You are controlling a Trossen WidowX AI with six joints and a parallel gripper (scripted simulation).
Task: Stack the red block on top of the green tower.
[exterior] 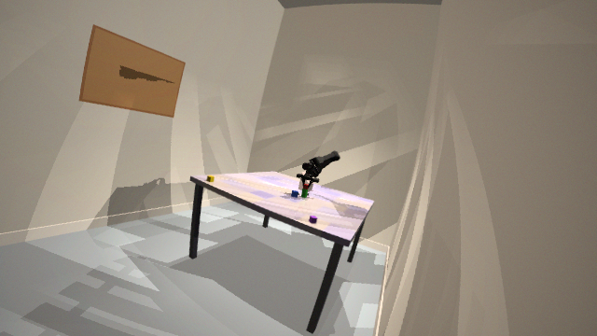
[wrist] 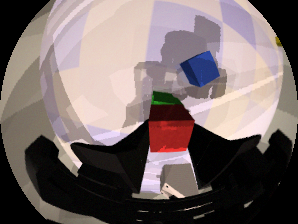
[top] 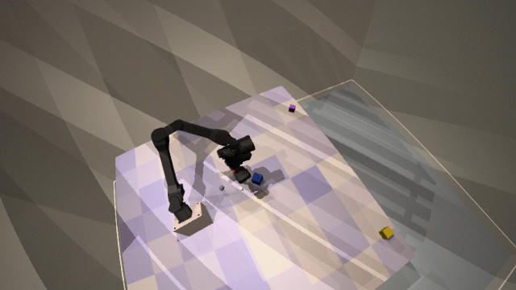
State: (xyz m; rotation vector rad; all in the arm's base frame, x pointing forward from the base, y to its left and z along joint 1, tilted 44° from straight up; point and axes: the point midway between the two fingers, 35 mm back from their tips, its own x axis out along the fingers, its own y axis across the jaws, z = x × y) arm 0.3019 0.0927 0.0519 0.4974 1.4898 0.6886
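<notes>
Now: gripper tip 10 mm below the red block. Also, from my gripper tip: purple block: 500 mm ahead, 250 mm to the left, 60 mm below; then blue block: 70 mm ahead, 60 mm to the right, 60 mm below; then yellow block: 450 mm ahead, 630 mm to the right, 60 mm below.
</notes>
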